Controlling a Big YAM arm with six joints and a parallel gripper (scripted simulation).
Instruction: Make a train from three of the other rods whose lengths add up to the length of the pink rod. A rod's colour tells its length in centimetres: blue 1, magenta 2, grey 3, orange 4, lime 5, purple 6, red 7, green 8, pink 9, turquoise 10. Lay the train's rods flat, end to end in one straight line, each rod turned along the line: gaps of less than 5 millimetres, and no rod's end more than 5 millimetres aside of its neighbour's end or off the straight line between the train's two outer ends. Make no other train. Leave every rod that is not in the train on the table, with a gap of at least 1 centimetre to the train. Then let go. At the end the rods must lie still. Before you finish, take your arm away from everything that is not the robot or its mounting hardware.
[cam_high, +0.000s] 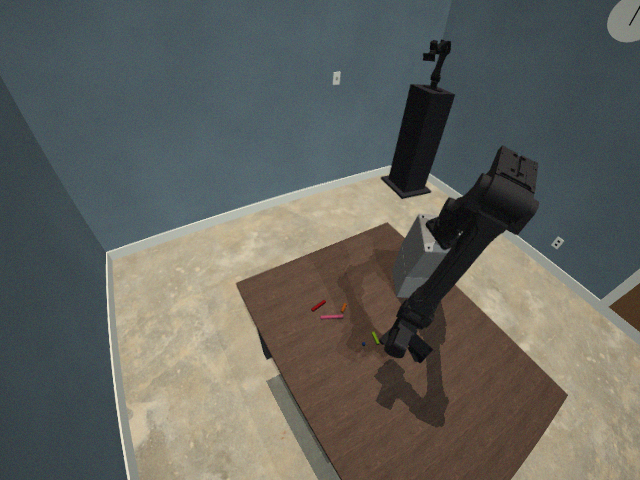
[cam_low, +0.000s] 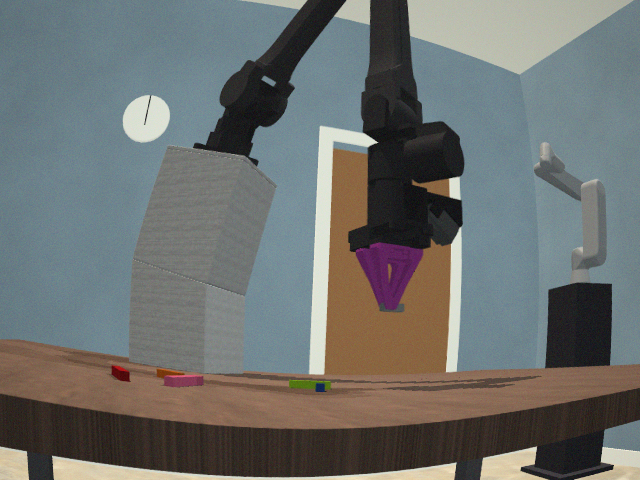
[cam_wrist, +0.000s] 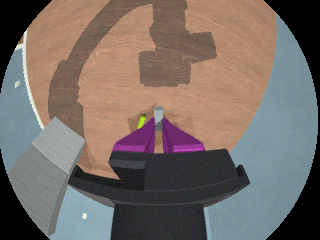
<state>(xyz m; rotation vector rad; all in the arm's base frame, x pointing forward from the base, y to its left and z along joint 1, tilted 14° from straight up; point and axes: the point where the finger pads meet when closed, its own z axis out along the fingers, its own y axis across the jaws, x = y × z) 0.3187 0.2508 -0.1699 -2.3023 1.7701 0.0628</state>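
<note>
My gripper is now 10 cm above the blue rod, 8 cm to the left of it and 3 cm short of it. From my hand the other things lie so: grey rod 1 cm to the left, 1 cm below; then lime rod 10 cm below, 9 cm to the right, 2 cm behind; then pink rod 24 cm to the right, 10 cm below, 9 cm ahead.
</note>
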